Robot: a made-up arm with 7 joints. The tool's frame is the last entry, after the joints.
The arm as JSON. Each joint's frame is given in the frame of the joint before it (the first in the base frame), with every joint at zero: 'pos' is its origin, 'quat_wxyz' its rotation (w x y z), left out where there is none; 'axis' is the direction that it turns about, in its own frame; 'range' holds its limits. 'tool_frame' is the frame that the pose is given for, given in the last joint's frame.
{
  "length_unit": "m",
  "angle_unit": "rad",
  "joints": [
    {
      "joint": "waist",
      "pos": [
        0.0,
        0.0,
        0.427
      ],
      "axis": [
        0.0,
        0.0,
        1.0
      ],
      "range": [
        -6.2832,
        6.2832
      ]
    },
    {
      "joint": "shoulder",
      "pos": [
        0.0,
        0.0,
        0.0
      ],
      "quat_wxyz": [
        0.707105,
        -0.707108,
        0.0,
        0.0
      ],
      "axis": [
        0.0,
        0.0,
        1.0
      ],
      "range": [
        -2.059,
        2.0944
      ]
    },
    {
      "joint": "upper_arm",
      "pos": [
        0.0,
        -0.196,
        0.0
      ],
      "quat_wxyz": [
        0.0,
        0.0,
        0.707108,
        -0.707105
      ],
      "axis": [
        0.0,
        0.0,
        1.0
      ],
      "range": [
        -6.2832,
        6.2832
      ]
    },
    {
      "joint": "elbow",
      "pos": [
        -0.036,
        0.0,
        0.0
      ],
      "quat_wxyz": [
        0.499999,
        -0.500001,
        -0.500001,
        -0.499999
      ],
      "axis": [
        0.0,
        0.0,
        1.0
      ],
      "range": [
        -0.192,
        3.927
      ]
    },
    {
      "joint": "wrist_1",
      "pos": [
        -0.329,
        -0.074,
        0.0
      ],
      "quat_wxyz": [
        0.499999,
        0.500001,
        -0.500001,
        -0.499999
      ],
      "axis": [
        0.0,
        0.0,
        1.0
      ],
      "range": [
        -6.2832,
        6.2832
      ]
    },
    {
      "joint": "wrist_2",
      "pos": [
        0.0,
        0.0,
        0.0
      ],
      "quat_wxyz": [
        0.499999,
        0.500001,
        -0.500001,
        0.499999
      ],
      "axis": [
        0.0,
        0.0,
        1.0
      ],
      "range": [
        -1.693,
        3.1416
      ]
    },
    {
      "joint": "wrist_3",
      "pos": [
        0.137,
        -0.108,
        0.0
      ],
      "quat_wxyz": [
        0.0,
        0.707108,
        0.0,
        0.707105
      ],
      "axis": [
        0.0,
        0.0,
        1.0
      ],
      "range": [
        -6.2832,
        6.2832
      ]
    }
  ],
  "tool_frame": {
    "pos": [
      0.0,
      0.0,
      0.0
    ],
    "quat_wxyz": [
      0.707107,
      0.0,
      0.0,
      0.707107
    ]
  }
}
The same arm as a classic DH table. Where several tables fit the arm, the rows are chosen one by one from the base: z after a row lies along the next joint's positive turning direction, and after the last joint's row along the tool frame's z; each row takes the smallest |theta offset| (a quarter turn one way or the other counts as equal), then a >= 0, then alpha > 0; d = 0 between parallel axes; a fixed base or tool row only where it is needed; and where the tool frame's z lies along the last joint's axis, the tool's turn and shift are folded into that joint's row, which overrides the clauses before.
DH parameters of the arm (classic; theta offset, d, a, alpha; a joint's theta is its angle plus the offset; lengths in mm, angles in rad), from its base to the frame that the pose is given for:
waist: 0.0000 427.0 0.0 -1.5708
shoulder: 0.0000 0.0 0.0 1.5708
upper_arm: 0.0000 196.0 36.0 1.5708
elbow: 0.0000 0.0 74.0 1.5708
wrist_1: 0.0000 329.0 0.0 1.5708
wrist_2: 0.0000 0.0 108.0 -1.5708
wrist_3: 0.0000 137.0 0.0 0.0000
Joint limits (rad, base to tool): -6.2832..6.2832 -2.0590..2.0944 -6.2832..6.2832 -0.1920..3.9270 -6.2832..6.2832 -1.6930..3.1416 -6.2832..6.2832

